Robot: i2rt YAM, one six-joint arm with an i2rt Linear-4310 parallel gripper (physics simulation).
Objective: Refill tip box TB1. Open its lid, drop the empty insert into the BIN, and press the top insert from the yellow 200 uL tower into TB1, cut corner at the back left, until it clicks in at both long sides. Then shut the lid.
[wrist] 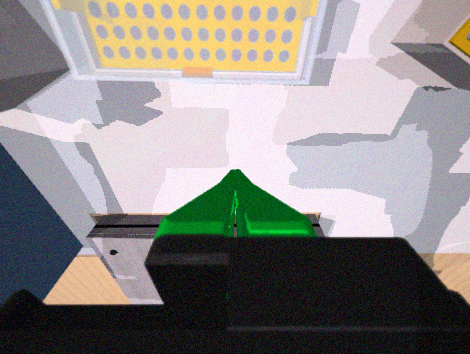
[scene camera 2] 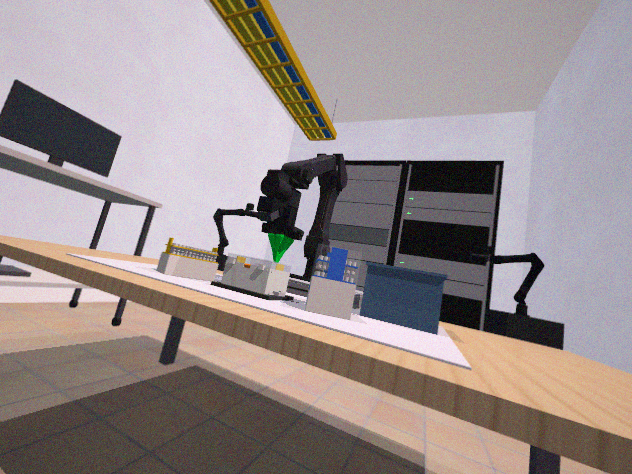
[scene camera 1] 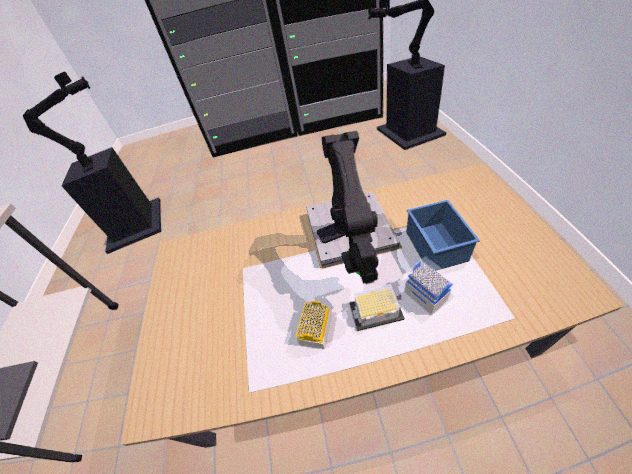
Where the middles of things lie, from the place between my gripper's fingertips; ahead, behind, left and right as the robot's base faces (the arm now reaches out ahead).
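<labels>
My hand is 10 cm short of the clear lid (scene camera 1: 379,300) and 1 cm above it. Measured to their middles, the clear lid is the nearest to my hand of the things named here. There's a blue bin (scene camera 2: 411,298) as well, and counting from my hand it's 2 cm behind, 34 cm to the left and 2 cm below.
</labels>
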